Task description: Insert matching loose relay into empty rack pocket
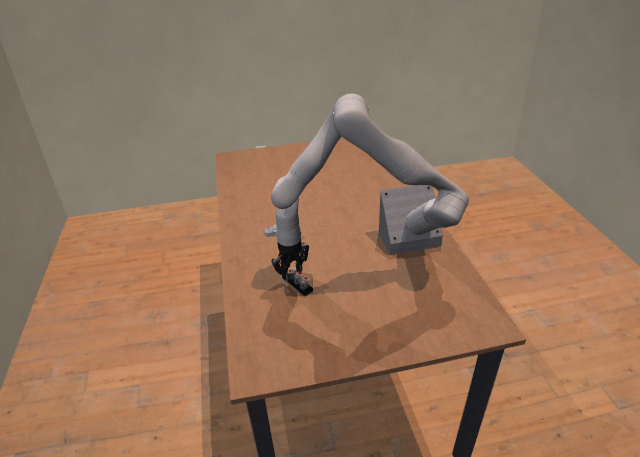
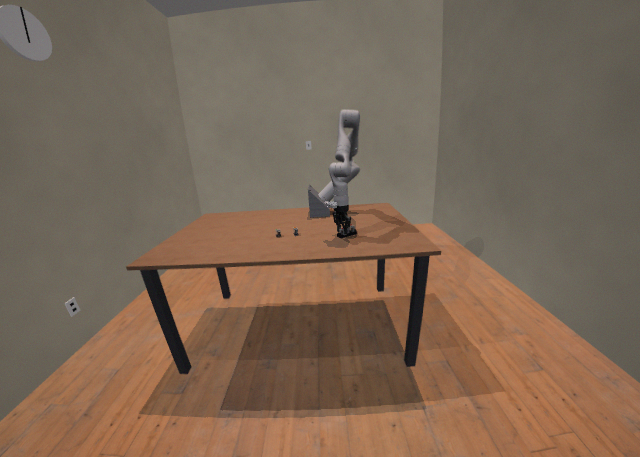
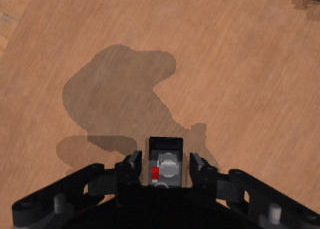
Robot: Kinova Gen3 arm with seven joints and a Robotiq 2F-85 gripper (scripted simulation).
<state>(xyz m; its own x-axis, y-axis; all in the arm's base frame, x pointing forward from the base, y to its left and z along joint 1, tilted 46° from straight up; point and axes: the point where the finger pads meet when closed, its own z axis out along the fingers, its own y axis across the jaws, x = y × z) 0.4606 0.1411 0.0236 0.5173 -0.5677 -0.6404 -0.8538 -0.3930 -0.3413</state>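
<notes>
Right now my hand is 30 mm to the right of the black rack, 30 mm above it and 20 mm past it.
</notes>
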